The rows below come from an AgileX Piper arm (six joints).
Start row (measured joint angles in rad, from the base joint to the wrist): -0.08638 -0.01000 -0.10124 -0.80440 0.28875 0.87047
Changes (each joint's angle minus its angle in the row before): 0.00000 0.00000 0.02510 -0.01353 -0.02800 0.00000; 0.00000 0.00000 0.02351 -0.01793 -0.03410 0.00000; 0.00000 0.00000 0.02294 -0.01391 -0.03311 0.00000; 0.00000 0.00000 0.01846 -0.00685 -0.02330 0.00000; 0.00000 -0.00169 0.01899 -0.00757 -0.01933 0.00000; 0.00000 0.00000 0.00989 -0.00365 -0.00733 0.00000; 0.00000 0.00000 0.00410 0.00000 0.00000 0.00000; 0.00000 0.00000 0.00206 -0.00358 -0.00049 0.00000; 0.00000 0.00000 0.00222 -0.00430 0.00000 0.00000; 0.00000 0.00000 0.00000 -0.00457 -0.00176 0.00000; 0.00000 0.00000 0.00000 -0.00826 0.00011 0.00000; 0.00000 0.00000 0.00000 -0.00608 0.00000 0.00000
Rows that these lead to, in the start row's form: -0.08638 -0.01000 -0.07614 -0.81793 0.26075 0.87047; -0.08638 -0.01000 -0.05263 -0.83586 0.22665 0.87047; -0.08638 -0.01000 -0.02969 -0.84977 0.19354 0.87047; -0.08638 -0.01000 -0.01123 -0.85662 0.17024 0.87047; -0.08638 -0.01169 0.00776 -0.86419 0.15091 0.87047; -0.08638 -0.01169 0.01765 -0.86784 0.14358 0.87047; -0.08638 -0.01169 0.02175 -0.86784 0.14358 0.87047; -0.08638 -0.01169 0.02381 -0.87142 0.14309 0.87047; -0.08638 -0.01169 0.02603 -0.87572 0.14309 0.87047; -0.08638 -0.01169 0.02603 -0.88029 0.14133 0.87047; -0.08638 -0.01169 0.02603 -0.88855 0.14144 0.87047; -0.08638 -0.01169 0.02603 -0.89463 0.14144 0.87047
